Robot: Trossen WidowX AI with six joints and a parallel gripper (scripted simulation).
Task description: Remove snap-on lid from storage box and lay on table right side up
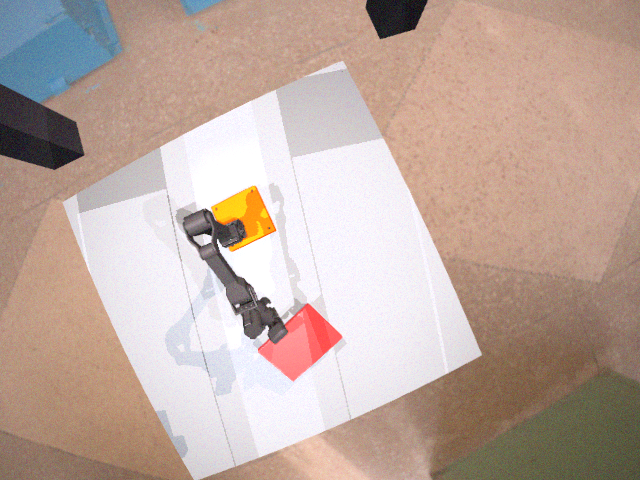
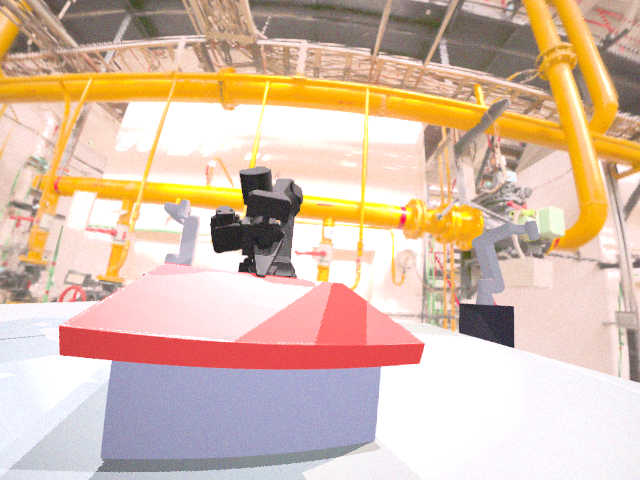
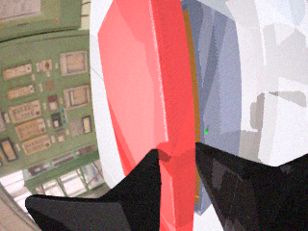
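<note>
The lid lies 7 cm ahead of my gripper tip, 3 cm to the left of it and 2 cm below it. Round my gripper tip: storage box: 6 cm ahead, 2 cm to the left, 8 cm below.
</note>
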